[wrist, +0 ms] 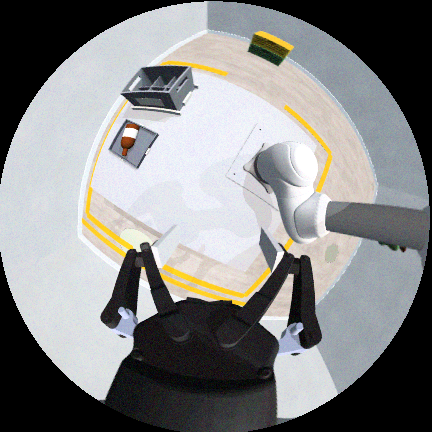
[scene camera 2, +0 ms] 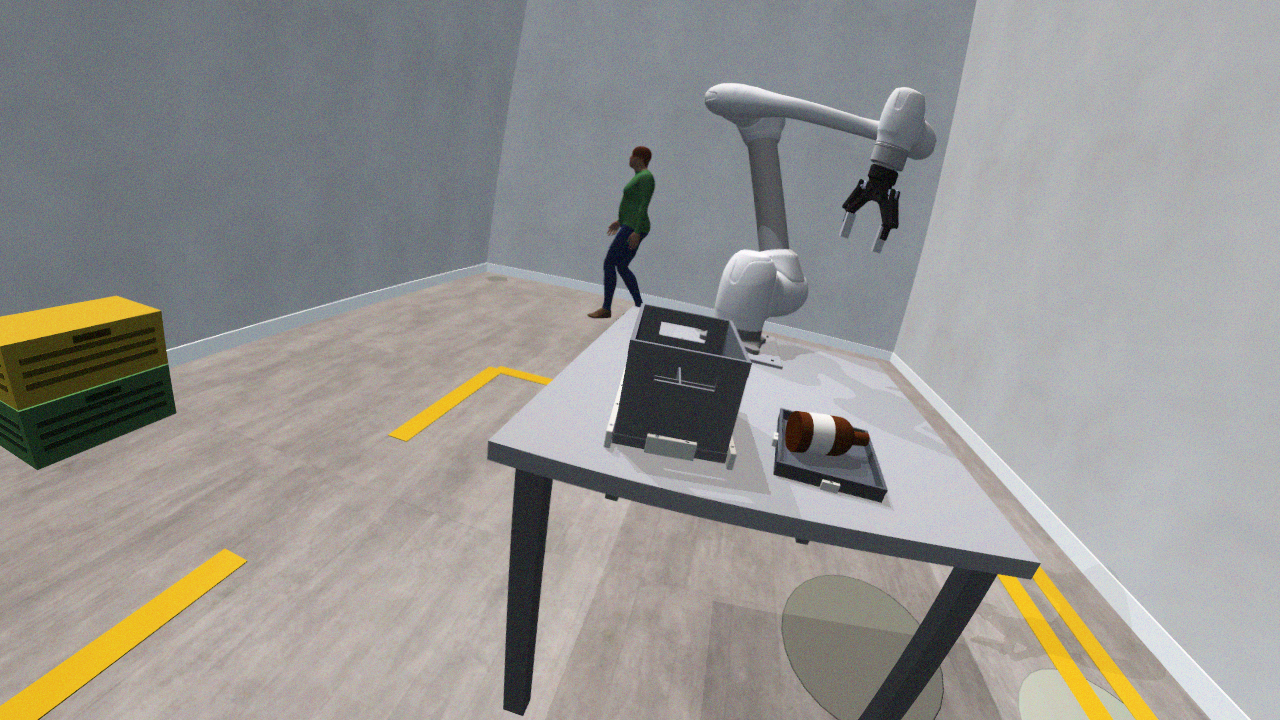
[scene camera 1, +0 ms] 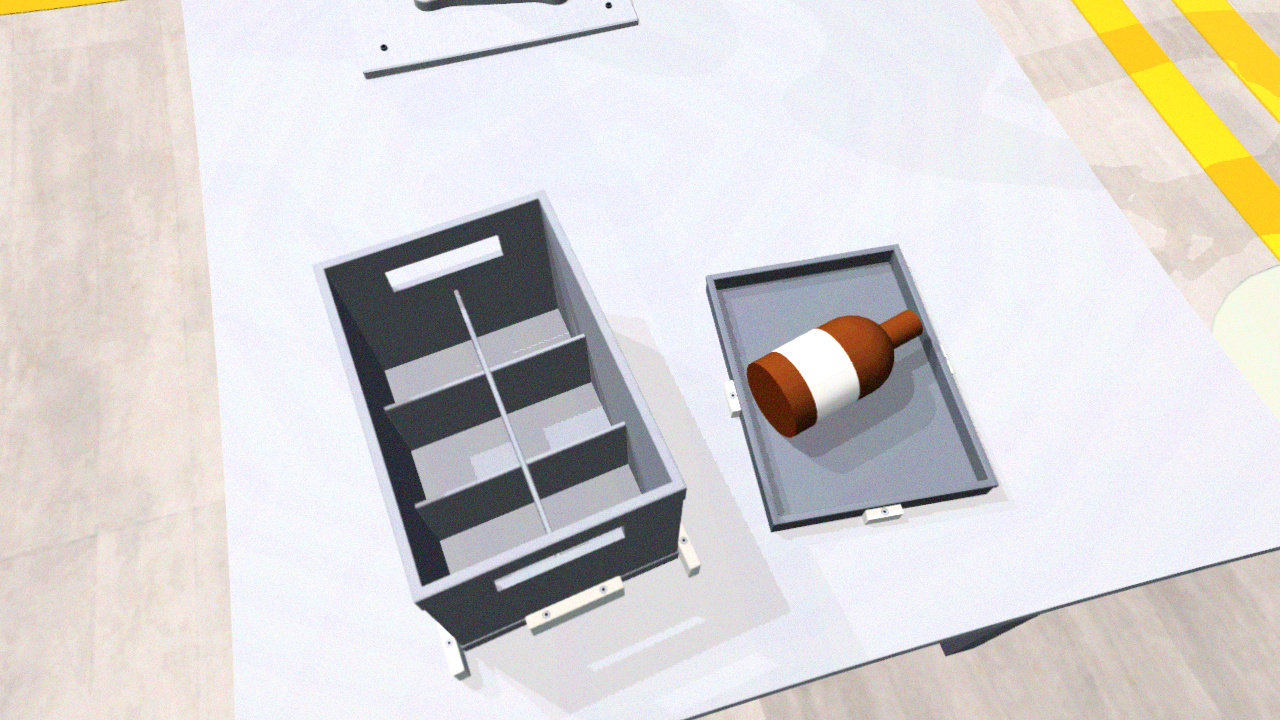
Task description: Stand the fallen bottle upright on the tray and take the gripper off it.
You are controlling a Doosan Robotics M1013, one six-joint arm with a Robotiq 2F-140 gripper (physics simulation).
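Seen in the pictures: gripper, fingertip midpoint: (wrist: 218, 234) (scene camera 2: 858, 244); arm's base, link origin: (wrist: 267, 167).
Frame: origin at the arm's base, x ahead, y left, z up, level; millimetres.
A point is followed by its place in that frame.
A brown bottle (scene camera 1: 827, 371) @(x 637, y 277, z 63 mm) (scene camera 2: 821, 433) @(x 657, y 280, z 45 mm) (wrist: 129, 136) @(x 591, y 282, z 55 mm) with a white label lies on its side on the grey tray (scene camera 1: 881, 502) @(x 737, y 311, z 13 mm) (scene camera 2: 828, 483) @(x 746, y 310, z 1 mm) (wrist: 148, 152) @(x 479, y 298, z -3 mm). In scene camera 1 its base points to the lower left and its neck to the right, reaching the tray's right wall. My gripper (scene camera 2: 861, 243) @(x 94, y 287, z 371 mm) (wrist: 218, 234) @(x 94, y 287, z 371 mm) is open and empty. It hangs high above the table, well behind the tray in scene camera 2, with its fingers pointing down and apart from the bottle. It does not show in scene camera 1.
A dark grey crate (scene camera 1: 550, 617) @(x 804, y 32, z 17 mm) (scene camera 2: 682, 402) @(x 787, y 52, z 79 mm) (wrist: 172, 95) @(x 505, y 43, z 121 mm) with dividers stands beside the tray on the white table (scene camera 1: 716, 161) @(x 335, y 232, z -13 mm) (scene camera 2: 572, 420) @(x 789, y -126, z -13 mm) (wrist: 200, 150) @(x 277, y 148, z -13 mm). White blocks sit around both. A person (scene camera 2: 634, 210) stands behind the table. Yellow and green boxes (scene camera 2: 85, 376) (wrist: 270, 48) stand on the floor.
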